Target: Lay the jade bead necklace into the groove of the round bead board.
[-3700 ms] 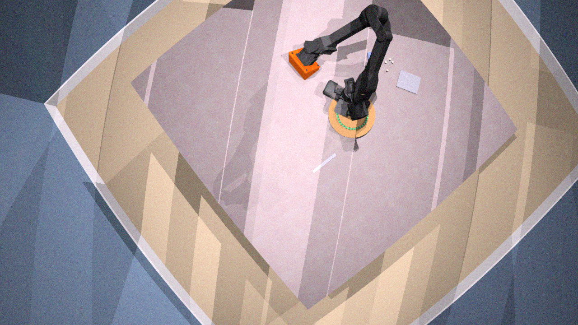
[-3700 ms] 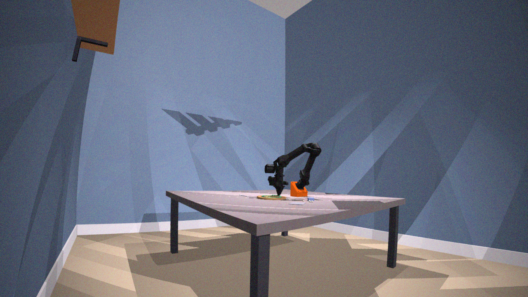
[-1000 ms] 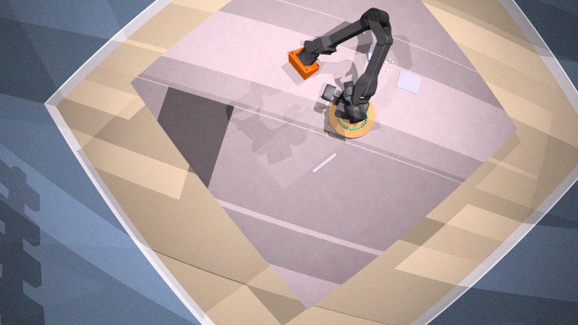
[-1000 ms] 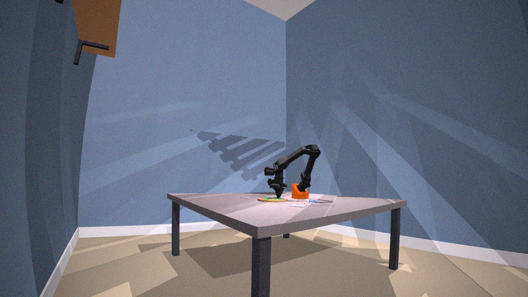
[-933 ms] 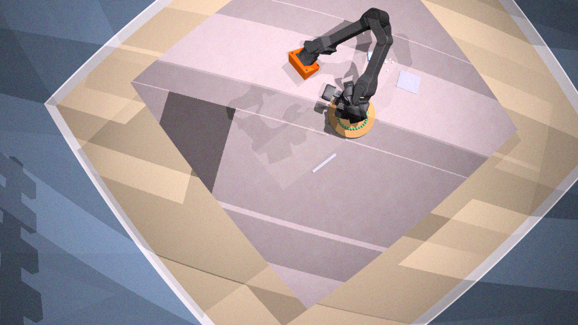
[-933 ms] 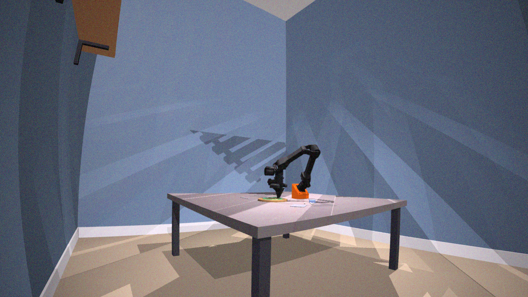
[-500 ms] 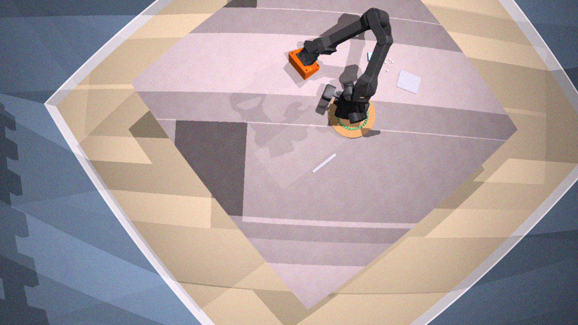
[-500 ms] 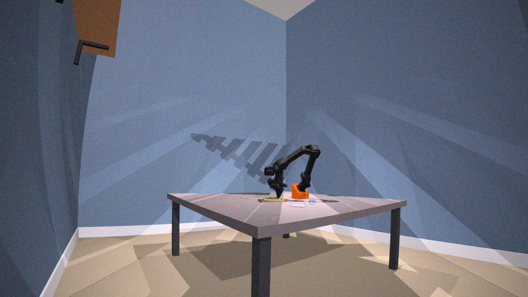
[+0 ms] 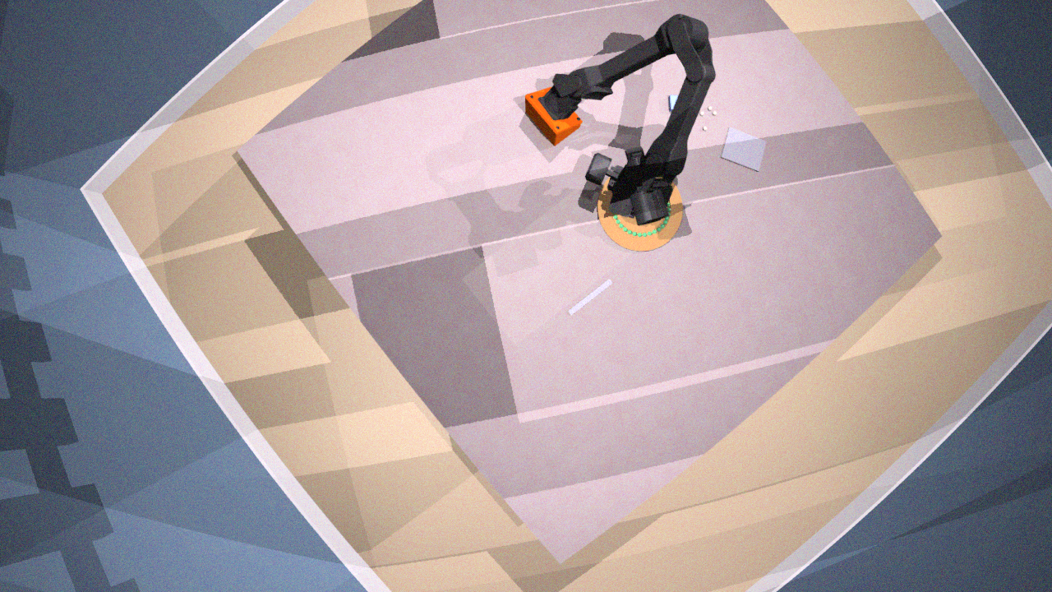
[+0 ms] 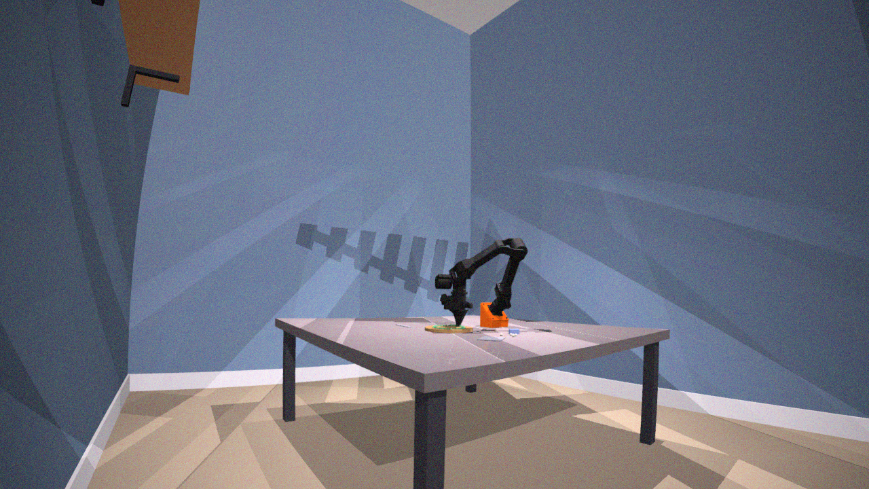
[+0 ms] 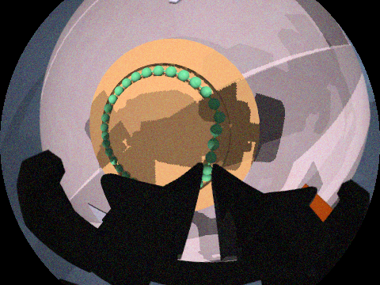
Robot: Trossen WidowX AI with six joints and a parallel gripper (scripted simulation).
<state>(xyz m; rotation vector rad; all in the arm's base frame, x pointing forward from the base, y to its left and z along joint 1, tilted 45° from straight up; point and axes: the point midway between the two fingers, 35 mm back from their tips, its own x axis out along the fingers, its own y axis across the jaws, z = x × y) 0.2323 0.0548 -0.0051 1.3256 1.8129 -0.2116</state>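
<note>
The round tan bead board lies 6 cm ahead of my gripper tip, 1 cm to the left of it and 1 cm below it. The rest, counted from my gripper tip: white strip: 16 cm ahead, 20 cm to the right, 1 cm below; pale square sheet: 8 cm ahead, 31 cm to the left, 1 cm below; blue cube: 10 cm behind, 23 cm to the left, 1 cm below.
</note>
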